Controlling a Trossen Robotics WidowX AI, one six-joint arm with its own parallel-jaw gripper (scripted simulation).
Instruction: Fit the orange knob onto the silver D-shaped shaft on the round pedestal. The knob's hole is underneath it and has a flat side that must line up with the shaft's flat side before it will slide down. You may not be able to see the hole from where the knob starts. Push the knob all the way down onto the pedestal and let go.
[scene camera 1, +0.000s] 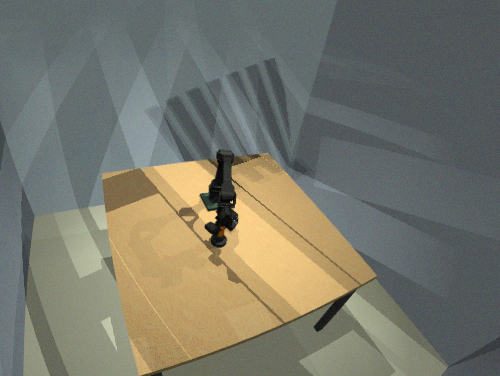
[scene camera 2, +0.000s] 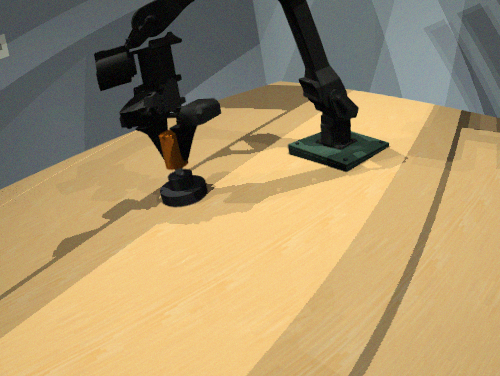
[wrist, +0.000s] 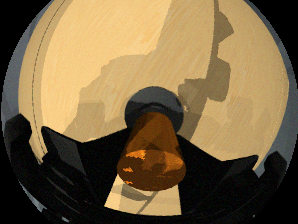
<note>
In view: my gripper (scene camera 2: 176, 159), an orange knob (wrist: 152, 160) and a round pedestal (scene camera 2: 183, 188).
My gripper is seen too in the wrist view (wrist: 153, 135). The round pedestal shows as well in the wrist view (wrist: 150, 99).
</note>
